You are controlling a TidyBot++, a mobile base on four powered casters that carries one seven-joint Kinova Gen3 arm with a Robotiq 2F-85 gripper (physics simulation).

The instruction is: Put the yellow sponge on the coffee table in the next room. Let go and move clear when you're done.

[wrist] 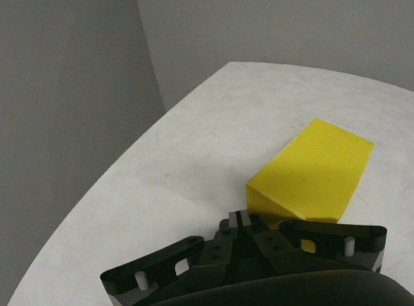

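The yellow sponge [312,170] is a block lying on a white surface [165,165], right of the middle of the wrist view. My gripper [239,222] is shut with its fingertips together and nothing between them. The fingertips are just to the left of the sponge's near corner; I cannot tell whether they touch it. The right finger's linkage hides part of the sponge's near end. I cannot tell from this view whether the white surface is the coffee table.
The white surface has a corner at the top middle, with its left edge running down to the lower left. Grey walls [280,30] stand beyond it, with a vertical line between two grey faces at the upper left.
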